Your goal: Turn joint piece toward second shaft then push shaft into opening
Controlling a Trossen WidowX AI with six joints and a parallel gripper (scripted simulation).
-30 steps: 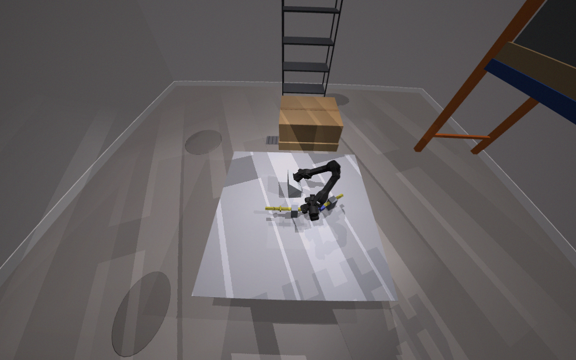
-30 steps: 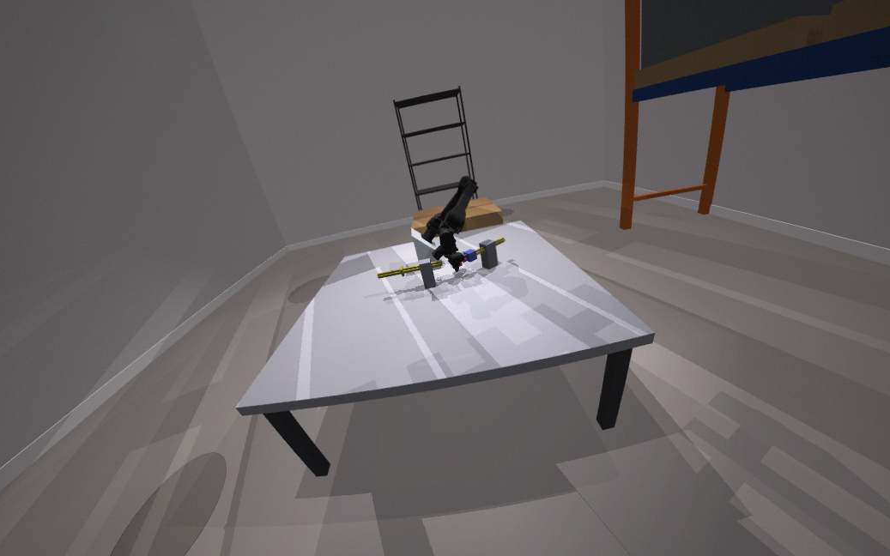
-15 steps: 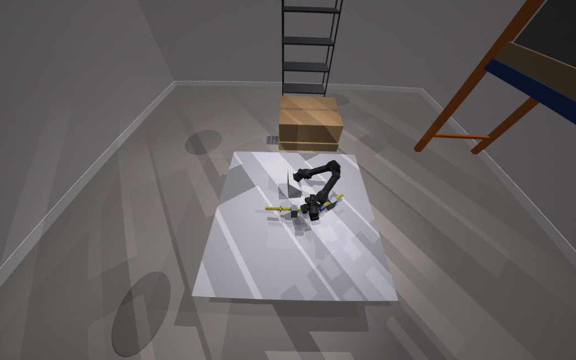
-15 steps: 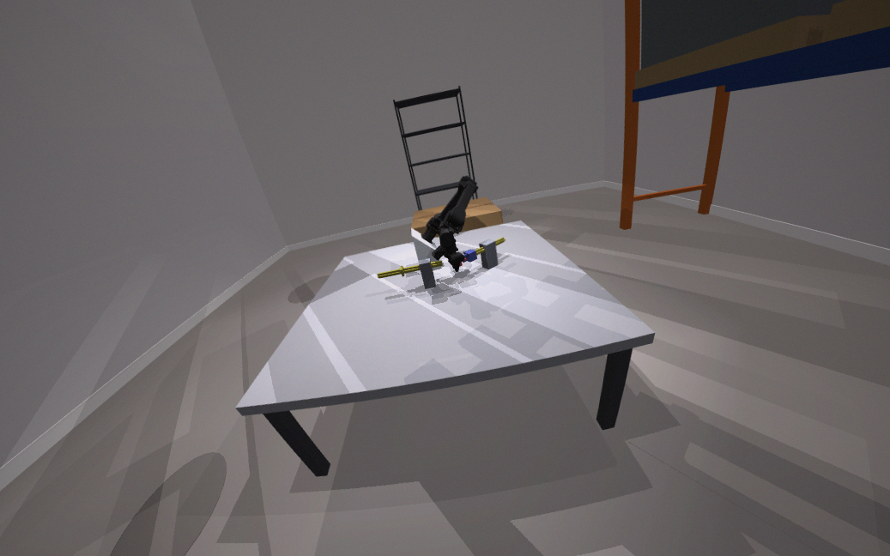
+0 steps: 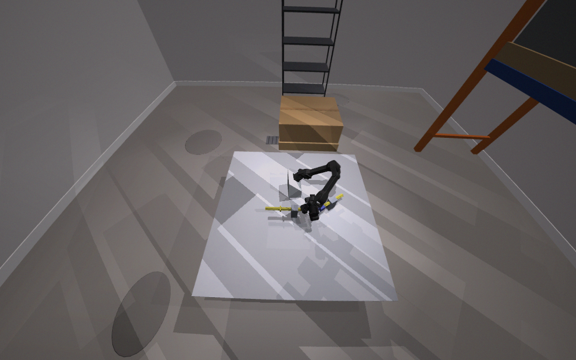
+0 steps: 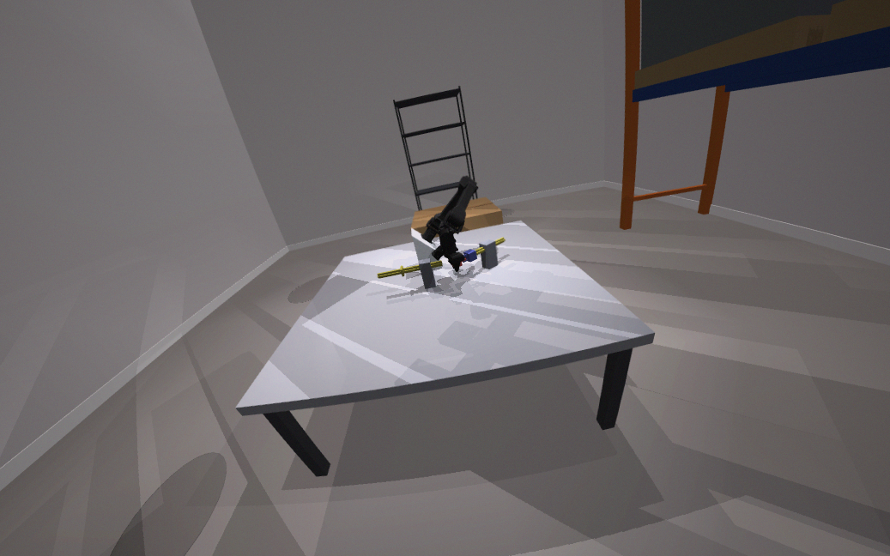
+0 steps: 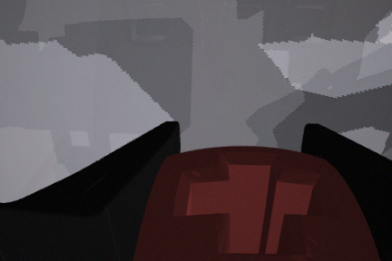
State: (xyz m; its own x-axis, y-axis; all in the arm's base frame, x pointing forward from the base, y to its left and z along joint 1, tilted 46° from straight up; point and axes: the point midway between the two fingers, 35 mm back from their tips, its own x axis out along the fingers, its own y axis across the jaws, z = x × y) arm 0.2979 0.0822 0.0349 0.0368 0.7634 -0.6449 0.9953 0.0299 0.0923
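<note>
Now: gripper tip 1 cm to the right of the red joint piece and 4 cm below it.
</note>
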